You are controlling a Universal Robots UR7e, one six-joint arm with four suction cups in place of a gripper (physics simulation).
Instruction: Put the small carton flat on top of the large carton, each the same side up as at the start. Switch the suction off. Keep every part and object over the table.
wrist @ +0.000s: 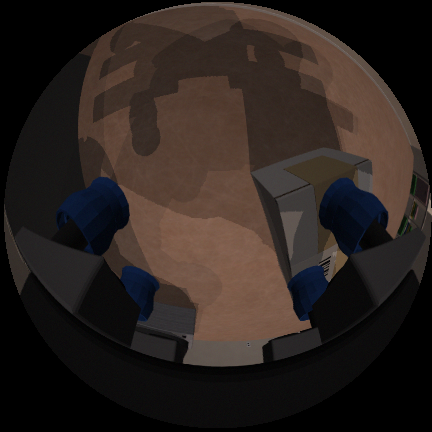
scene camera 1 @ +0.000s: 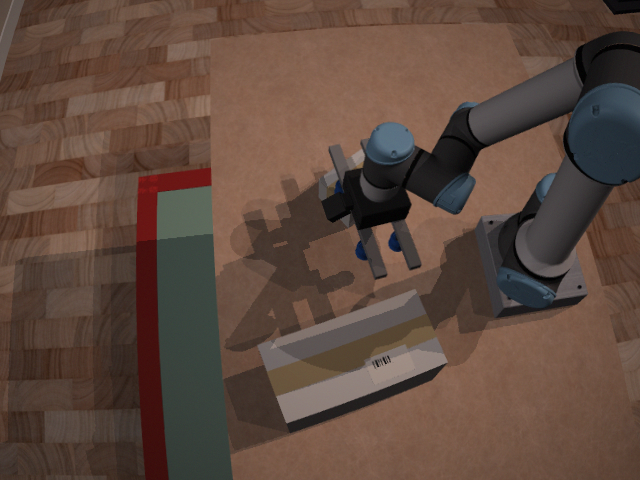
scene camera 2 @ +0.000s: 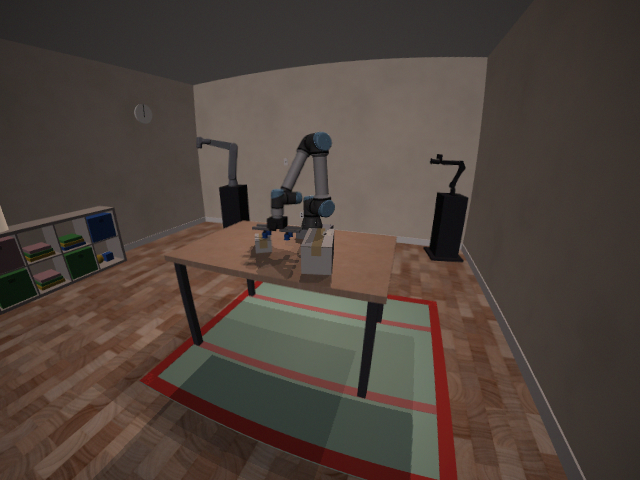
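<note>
The small carton is white with a tan tape band. It appears to stand flat on the table, partly under my suction tool, which hides much of it in scene camera 1. The large carton lies flat on the table, apart from the small one, with a tape band and a barcode label on top. My suction gripper is open, its blue cups facing down. Two cups are over or close above the small carton, two over bare table; any gap to the carton is hard to judge.
The table carries the metal base plate of the arm, to the right of both cartons in scene camera 1. The large carton's left end is close to the table edge beside the green mat.
</note>
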